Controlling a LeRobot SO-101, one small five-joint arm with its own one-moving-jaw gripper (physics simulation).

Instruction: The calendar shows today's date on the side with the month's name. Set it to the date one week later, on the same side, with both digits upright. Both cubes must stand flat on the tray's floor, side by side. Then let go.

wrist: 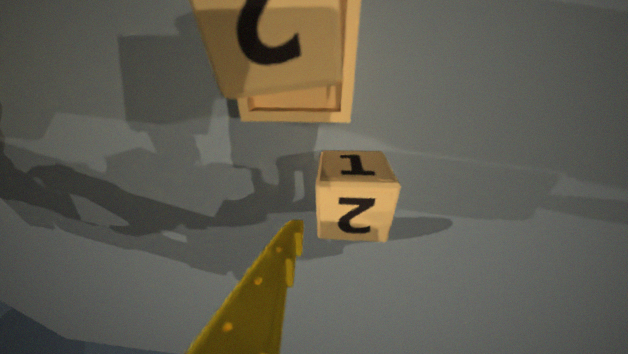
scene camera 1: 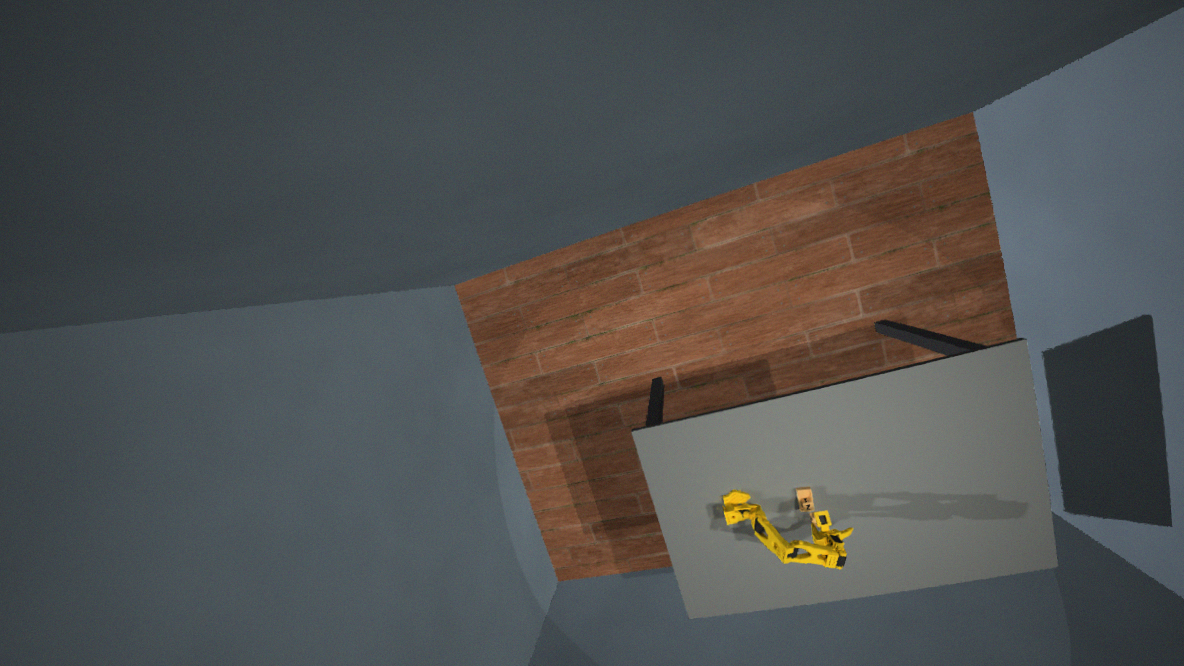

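Observation:
My gripper is open. In the wrist view its notched fixed jaw shows at lower centre, and the moving jaw is out of the picture. A loose wooden cube sits on the table just right of that jaw's tip, with a small gap between them. It shows a 2 and a 1, both upside down in this view. The tray is at top centre of the wrist view. A second cube covers most of it there, showing part of a digit like an upside-down 2. The tray's month side is not readable.
The grey table carries the yellow arm, which reaches from its base left of the tray around to the tray's lower right. Arm shadows lie across the table. A table edge shows at the lower left of the wrist view.

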